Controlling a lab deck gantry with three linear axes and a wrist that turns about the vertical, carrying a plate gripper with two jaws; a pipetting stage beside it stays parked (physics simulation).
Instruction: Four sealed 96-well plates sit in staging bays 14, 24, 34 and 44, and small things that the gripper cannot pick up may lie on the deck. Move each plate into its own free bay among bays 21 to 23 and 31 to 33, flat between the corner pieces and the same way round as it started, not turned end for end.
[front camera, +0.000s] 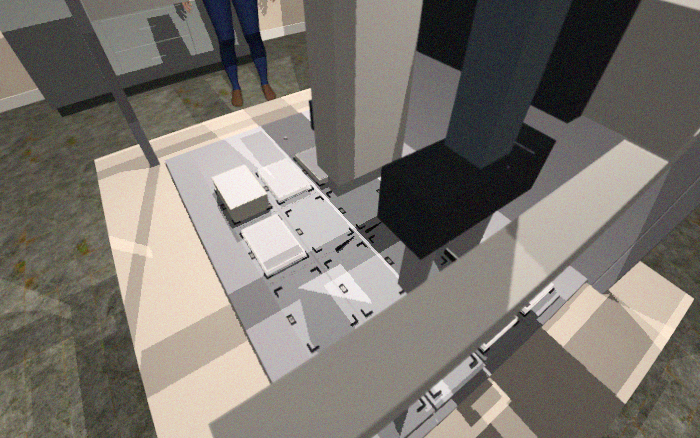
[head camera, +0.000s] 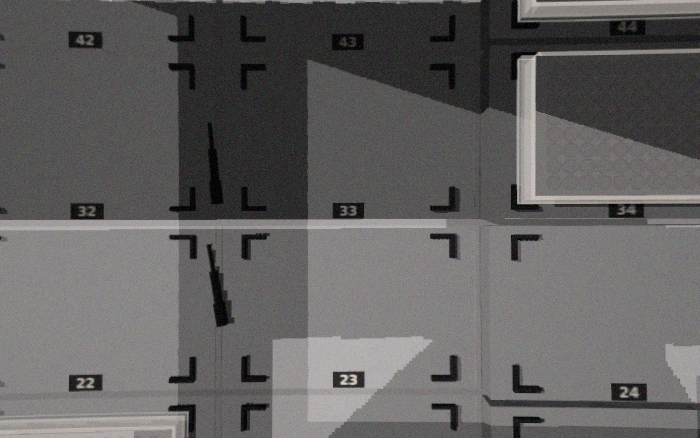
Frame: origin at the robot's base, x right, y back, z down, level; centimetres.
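Seen in the pictures: gripper, fingertip midpoint: (front camera: 433, 275); robot's base, origin of the base link: (front camera: 215, 190).
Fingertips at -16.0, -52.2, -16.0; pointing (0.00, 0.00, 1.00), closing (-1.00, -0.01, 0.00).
Offsets run from my fingertips to a thing's middle, as dx, dy, dz. "spot": to the spot under its first point.
One sealed white plate @(+1.0, +45.8, +15.3) (front camera: 283, 178) lies flat in bay 21. Another @(-9.7, +45.8, +15.3) (front camera: 308, 159) lies flat in bay 31, partly hidden by the pale grey column. In the head view a sealed plate @(-9.7, -3.4, +13.8) (head camera: 609, 123) lies in bay 34, and the edge of another plate @(spot: -16.3, -2.0, +13.6) (head camera: 614, 9) shows in bay 44. Bay 24 @(spot: +0.8, -1.4, +14.5) (head camera: 593, 309) holds no plate, nor do bays 22 @(spot: +0.8, +29.1, +16.0) (head camera: 92, 304), 23 (head camera: 361, 294), 32 (head camera: 92, 129) and 33 @(spot: -8.7, +11.5, +16.0) (head camera: 371, 154). My gripper (front camera: 443, 260) hangs under its black body, jaws apart, with no plate visible between them. The front beam hides the lower jaws.
A tall white box @(+11.7, +45.8, +13.9) (front camera: 240, 191) stands in bay 11 and a white labware piece @(+11.7, +29.4, +15.3) (front camera: 273, 245) in bay 12. Two dark slim sticks @(-8.1, +21.5, +15.7) (head camera: 214, 165) @(-0.5, +21.3, +15.7) (head camera: 219, 289) lie between columns 2 and 3. A tiny round piece @(-7.8, +62.2, +15.8) (front camera: 285, 137) lies beyond bay 31. The front beam (front camera: 412, 320) crosses the near side.
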